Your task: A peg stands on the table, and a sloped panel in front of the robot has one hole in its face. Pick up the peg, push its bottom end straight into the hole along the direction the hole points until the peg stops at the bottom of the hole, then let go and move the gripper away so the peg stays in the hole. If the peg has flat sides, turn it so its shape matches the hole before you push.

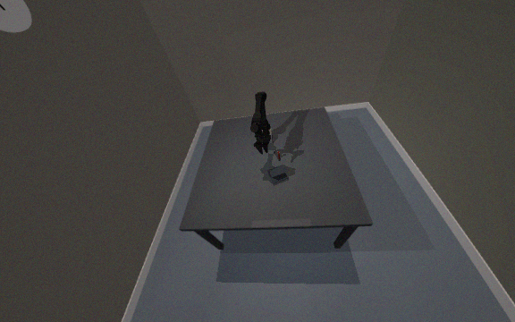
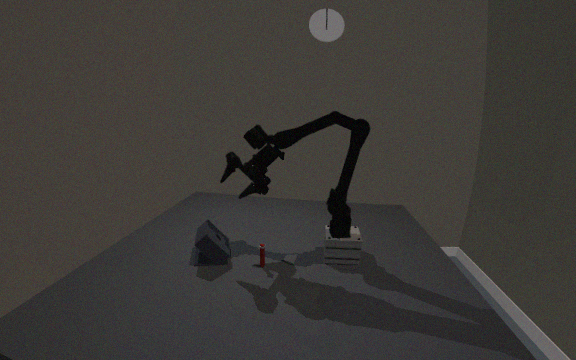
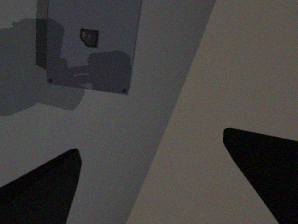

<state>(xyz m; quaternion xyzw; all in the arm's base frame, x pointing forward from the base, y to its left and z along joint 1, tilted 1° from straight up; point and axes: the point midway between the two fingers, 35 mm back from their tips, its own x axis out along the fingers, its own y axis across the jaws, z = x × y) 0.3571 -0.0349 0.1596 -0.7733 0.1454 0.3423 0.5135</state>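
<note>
My gripper tip is 160 mm above the red peg, 130 mm past it and 110 mm to the right of it. Also, from my gripper tip: sloped panel: 170 mm below, 70 mm to the left, 50 mm ahead.
</note>
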